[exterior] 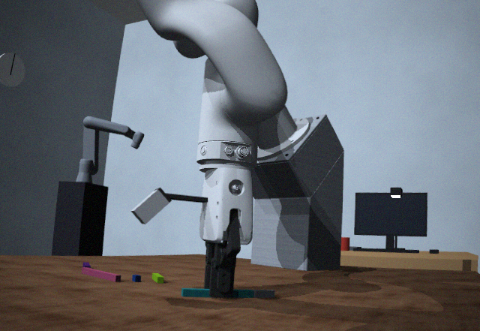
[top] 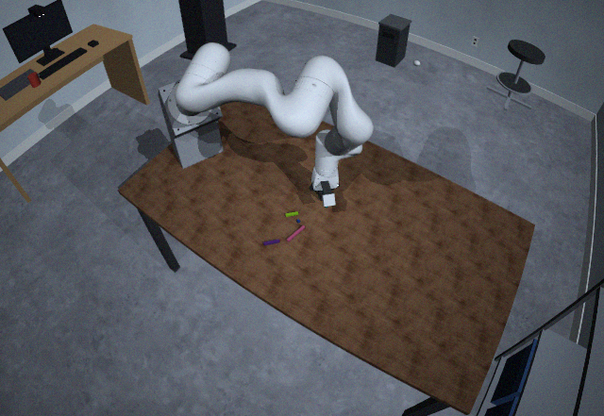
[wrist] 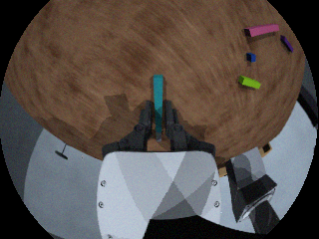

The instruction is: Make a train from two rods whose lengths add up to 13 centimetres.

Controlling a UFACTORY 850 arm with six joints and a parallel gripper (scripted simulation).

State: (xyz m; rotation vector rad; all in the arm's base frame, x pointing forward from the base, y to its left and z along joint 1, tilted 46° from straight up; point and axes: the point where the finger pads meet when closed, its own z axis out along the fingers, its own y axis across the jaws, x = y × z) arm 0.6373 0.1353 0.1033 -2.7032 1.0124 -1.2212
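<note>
Now: hand 2 cm above the turquoise rod. The rest, counted from my hand: grey rod 5 cm to the left, 4 cm behind, 2 cm below; then blue rod 15 cm to the right, 3 cm behind, 2 cm below; then lime rod 14 cm to the right, 7 cm behind, 2 cm below.
</note>
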